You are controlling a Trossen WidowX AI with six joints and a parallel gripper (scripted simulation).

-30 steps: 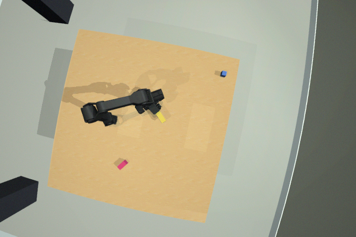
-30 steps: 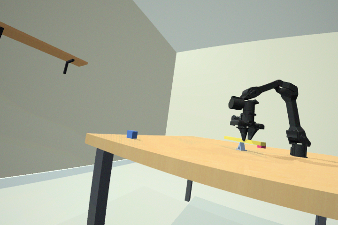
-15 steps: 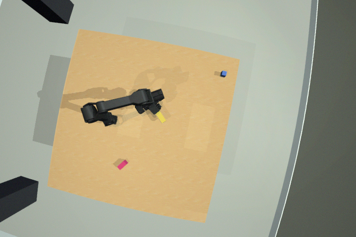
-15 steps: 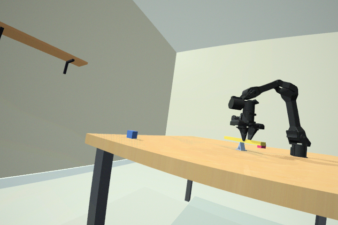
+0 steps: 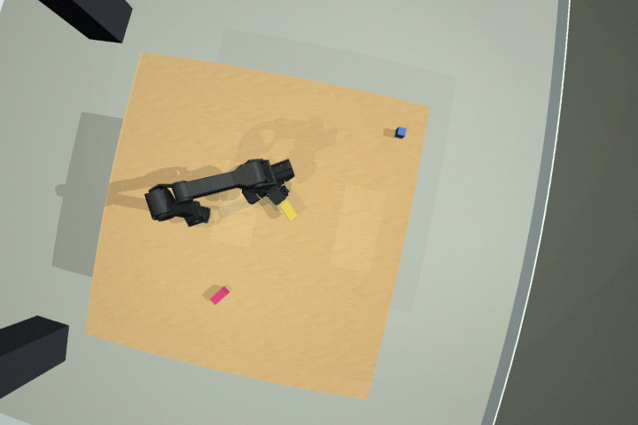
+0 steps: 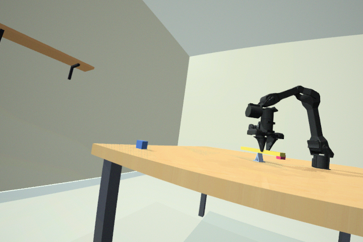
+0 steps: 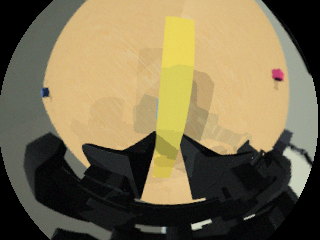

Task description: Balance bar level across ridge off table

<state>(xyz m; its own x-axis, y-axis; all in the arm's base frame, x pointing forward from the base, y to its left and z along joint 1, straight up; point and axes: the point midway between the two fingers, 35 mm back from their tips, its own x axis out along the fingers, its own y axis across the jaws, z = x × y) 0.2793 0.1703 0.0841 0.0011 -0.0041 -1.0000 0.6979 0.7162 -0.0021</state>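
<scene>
The yellow bar lies 20 mm to the right of my gripper tip and 20 mm ahead of it. Also, from my gripper tip: pink block 480 mm to the right, 130 mm behind, 30 mm below; then blue cube 460 mm ahead, 330 mm to the left, 30 mm below.
</scene>
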